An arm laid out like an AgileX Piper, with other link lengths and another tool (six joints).
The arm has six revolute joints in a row. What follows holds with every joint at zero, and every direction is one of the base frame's.
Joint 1 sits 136.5 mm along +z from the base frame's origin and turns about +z.
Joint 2 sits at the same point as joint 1 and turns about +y.
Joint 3 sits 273.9 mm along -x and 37.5 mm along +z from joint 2 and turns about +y.
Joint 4 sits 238 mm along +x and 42 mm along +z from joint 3 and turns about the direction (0.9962, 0, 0.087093).
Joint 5 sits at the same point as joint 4 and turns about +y.
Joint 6 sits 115.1 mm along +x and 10.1 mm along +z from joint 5 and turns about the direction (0.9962, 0, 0.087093).
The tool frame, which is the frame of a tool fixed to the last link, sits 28 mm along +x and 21 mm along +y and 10.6 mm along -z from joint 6; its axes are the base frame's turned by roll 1.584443, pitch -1.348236 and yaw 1.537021 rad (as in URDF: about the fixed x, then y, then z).
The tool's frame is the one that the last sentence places.
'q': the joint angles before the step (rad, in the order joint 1, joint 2, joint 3, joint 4, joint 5, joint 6). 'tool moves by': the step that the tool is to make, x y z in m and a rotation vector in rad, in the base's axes. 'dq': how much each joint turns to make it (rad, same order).
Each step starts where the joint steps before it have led.
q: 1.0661 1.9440 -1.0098 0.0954 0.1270 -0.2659
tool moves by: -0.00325 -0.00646 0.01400 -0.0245 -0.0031 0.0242
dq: 0.0000 -0.0506 0.0000 -0.0275 0.0708 -0.0002
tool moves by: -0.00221 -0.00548 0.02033 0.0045 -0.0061 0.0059
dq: -0.0023 -0.0659 0.0000 -0.0081 0.0592 0.0002
